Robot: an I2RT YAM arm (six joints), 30 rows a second.
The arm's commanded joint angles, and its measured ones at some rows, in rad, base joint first. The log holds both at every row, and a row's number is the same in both.
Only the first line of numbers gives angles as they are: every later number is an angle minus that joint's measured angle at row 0.
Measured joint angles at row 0: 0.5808, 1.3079, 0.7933, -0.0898, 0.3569, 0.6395
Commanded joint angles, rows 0 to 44: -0.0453, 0.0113, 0.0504, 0.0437, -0.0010, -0.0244; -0.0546, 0.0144, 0.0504, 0.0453, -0.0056, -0.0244; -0.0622, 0.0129, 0.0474, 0.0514, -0.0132, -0.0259; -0.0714, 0.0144, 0.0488, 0.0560, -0.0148, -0.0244; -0.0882, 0.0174, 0.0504, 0.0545, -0.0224, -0.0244; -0.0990, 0.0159, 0.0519, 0.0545, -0.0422, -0.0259; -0.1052, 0.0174, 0.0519, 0.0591, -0.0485, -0.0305; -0.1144, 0.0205, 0.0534, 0.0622, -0.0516, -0.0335; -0.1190, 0.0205, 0.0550, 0.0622, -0.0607, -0.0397; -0.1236, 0.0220, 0.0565, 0.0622, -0.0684, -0.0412; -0.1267, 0.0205, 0.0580, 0.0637, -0.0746, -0.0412; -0.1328, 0.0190, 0.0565, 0.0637, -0.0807, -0.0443; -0.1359, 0.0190, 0.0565, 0.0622, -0.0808, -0.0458; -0.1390, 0.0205, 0.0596, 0.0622, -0.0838, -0.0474; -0.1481, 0.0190, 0.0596, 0.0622, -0.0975, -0.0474; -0.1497, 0.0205, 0.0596, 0.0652, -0.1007, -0.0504; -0.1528, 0.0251, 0.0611, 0.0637, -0.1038, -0.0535; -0.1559, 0.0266, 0.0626, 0.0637, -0.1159, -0.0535; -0.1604, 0.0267, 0.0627, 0.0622, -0.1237, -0.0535; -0.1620, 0.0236, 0.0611, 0.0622, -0.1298, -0.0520; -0.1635, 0.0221, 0.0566, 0.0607, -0.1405, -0.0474; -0.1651, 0.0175, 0.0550, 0.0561, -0.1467, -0.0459; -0.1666, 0.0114, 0.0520, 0.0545, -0.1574, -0.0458; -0.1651, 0.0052, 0.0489, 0.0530, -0.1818, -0.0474; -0.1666, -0.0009, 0.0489, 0.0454, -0.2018, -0.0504; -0.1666, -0.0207, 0.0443, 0.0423, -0.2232, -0.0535; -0.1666, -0.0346, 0.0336, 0.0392, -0.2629, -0.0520; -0.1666, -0.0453, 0.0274, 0.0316, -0.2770, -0.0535; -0.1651, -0.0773, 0.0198, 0.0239, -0.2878, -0.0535; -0.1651, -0.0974, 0.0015, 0.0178, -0.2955, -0.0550; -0.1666, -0.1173, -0.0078, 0.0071, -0.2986, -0.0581; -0.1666, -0.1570, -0.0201, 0.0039, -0.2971, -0.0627; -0.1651, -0.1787, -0.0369, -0.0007, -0.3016, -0.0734; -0.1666, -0.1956, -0.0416, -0.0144, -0.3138, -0.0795; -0.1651, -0.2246, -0.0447, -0.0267, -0.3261, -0.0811; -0.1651, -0.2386, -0.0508, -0.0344, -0.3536, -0.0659; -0.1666, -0.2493, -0.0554, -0.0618, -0.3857, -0.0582; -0.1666, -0.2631, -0.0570, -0.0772, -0.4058, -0.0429; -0.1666, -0.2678, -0.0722, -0.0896, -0.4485, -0.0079; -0.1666, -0.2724, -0.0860, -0.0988, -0.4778, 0.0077; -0.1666, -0.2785, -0.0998, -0.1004, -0.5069, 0.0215; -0.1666, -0.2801, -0.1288, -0.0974, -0.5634, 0.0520; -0.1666, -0.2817, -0.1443, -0.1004, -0.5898, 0.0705; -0.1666, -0.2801, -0.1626, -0.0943, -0.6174, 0.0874; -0.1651, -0.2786, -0.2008, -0.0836, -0.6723, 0.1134
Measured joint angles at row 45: -0.1629, -0.2770, -0.1175, -0.0626, -0.4780, 0.0195
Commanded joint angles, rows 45 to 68: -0.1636, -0.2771, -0.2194, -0.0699, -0.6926, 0.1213; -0.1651, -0.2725, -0.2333, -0.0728, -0.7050, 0.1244; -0.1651, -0.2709, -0.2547, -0.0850, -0.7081, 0.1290; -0.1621, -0.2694, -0.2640, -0.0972, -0.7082, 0.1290; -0.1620, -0.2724, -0.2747, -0.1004, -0.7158, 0.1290; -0.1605, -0.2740, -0.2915, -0.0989, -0.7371, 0.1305; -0.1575, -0.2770, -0.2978, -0.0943, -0.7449, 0.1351; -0.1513, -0.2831, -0.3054, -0.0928, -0.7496, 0.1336; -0.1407, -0.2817, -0.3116, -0.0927, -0.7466, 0.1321; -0.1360, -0.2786, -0.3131, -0.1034, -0.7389, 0.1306; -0.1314, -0.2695, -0.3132, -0.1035, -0.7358, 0.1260; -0.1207, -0.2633, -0.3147, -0.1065, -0.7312, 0.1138; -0.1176, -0.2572, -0.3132, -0.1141, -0.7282, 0.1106; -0.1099, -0.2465, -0.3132, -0.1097, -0.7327, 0.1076; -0.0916, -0.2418, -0.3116, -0.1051, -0.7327, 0.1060; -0.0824, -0.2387, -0.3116, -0.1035, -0.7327, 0.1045; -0.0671, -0.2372, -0.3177, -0.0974, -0.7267, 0.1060; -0.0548, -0.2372, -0.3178, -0.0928, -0.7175, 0.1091; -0.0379, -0.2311, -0.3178, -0.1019, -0.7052, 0.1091; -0.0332, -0.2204, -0.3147, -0.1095, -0.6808, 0.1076; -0.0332, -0.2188, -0.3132, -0.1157, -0.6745, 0.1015; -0.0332, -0.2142, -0.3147, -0.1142, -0.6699, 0.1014; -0.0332, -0.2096, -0.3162, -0.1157, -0.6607, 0.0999; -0.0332, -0.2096, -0.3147, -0.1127, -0.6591, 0.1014
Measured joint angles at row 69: -0.0397, -0.2197, -0.3170, -0.1194, -0.7042, 0.1152
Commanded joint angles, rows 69 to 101: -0.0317, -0.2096, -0.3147, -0.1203, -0.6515, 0.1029; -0.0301, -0.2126, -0.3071, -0.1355, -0.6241, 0.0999; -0.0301, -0.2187, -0.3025, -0.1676, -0.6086, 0.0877; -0.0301, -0.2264, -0.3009, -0.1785, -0.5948, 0.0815; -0.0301, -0.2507, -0.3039, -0.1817, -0.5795, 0.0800; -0.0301, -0.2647, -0.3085, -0.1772, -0.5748, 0.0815; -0.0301, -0.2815, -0.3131, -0.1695, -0.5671, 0.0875; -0.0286, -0.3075, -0.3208, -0.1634, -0.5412, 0.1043; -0.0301, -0.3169, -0.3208, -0.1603, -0.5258, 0.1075; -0.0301, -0.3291, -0.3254, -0.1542, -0.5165, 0.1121; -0.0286, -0.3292, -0.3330, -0.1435, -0.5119, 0.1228; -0.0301, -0.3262, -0.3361, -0.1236, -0.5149, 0.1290; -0.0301, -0.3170, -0.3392, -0.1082, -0.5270, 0.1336; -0.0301, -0.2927, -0.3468, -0.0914, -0.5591, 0.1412; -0.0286, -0.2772, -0.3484, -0.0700, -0.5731, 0.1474; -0.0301, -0.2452, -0.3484, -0.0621, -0.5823, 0.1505; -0.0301, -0.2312, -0.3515, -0.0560, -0.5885, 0.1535; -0.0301, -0.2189, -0.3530, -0.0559, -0.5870, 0.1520; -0.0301, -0.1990, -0.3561, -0.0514, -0.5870, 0.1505; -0.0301, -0.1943, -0.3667, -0.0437, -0.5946, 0.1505; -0.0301, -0.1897, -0.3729, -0.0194, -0.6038, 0.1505; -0.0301, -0.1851, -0.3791, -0.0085, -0.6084, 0.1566; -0.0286, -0.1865, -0.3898, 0.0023, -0.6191, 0.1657; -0.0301, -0.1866, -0.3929, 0.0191, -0.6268, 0.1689; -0.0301, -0.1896, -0.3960, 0.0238, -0.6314, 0.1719; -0.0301, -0.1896, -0.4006, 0.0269, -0.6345, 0.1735; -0.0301, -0.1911, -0.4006, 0.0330, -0.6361, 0.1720; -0.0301, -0.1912, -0.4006, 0.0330, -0.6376, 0.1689; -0.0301, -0.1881, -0.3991, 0.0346, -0.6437, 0.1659; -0.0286, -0.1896, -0.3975, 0.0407, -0.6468, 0.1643; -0.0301, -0.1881, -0.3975, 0.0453, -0.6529, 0.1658; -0.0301, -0.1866, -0.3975, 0.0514, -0.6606, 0.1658; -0.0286, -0.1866, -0.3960, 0.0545, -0.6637, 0.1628
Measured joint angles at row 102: -0.0366, -0.1869, -0.4013, -0.0073, -0.6153, 0.1618
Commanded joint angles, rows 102 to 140: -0.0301, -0.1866, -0.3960, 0.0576, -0.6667, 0.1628; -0.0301, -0.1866, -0.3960, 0.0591, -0.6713, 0.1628; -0.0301, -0.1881, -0.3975, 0.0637, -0.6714, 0.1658; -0.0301, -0.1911, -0.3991, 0.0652, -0.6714, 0.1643; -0.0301, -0.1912, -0.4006, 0.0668, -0.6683, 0.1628; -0.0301, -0.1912, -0.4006, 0.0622, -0.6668, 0.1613; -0.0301, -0.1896, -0.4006, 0.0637, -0.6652, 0.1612; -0.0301, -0.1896, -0.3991, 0.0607, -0.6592, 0.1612; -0.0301, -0.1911, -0.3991, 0.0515, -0.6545, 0.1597; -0.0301, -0.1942, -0.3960, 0.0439, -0.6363, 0.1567; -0.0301, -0.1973, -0.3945, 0.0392, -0.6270, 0.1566; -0.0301, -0.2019, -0.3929, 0.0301, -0.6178, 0.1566; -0.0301, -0.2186, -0.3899, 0.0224, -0.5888, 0.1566; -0.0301, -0.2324, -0.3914, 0.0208, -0.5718, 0.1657; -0.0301, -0.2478, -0.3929, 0.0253, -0.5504, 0.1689; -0.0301, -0.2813, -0.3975, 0.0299, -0.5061, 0.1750; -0.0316, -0.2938, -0.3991, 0.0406, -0.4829, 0.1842; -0.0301, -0.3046, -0.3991, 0.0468, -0.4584, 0.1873; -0.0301, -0.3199, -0.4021, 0.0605, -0.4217, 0.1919; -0.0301, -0.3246, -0.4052, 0.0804, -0.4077, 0.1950; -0.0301, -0.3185, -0.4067, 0.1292, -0.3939, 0.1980; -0.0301, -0.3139, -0.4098, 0.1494, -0.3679, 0.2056; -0.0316, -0.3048, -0.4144, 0.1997, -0.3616, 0.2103; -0.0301, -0.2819, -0.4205, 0.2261, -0.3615, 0.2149; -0.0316, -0.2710, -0.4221, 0.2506, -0.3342, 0.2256; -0.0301, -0.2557, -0.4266, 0.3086, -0.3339, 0.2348; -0.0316, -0.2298, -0.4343, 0.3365, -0.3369, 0.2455; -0.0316, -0.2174, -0.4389, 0.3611, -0.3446, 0.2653; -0.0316, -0.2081, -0.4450, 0.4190, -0.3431, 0.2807; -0.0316, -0.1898, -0.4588, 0.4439, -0.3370, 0.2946; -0.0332, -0.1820, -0.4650, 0.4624, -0.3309, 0.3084; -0.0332, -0.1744, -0.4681, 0.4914, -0.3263, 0.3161; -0.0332, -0.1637, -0.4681, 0.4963, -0.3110, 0.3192; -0.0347, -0.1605, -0.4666, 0.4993, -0.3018, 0.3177; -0.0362, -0.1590, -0.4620, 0.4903, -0.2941, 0.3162; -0.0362, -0.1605, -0.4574, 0.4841, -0.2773, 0.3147; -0.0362, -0.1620, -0.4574, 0.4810, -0.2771, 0.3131; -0.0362, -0.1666, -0.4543, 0.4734, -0.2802, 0.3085; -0.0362, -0.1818, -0.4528, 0.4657, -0.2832, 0.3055
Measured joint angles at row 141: -0.0210, -0.1591, -0.4818, 0.3280, -0.4471, 0.3033
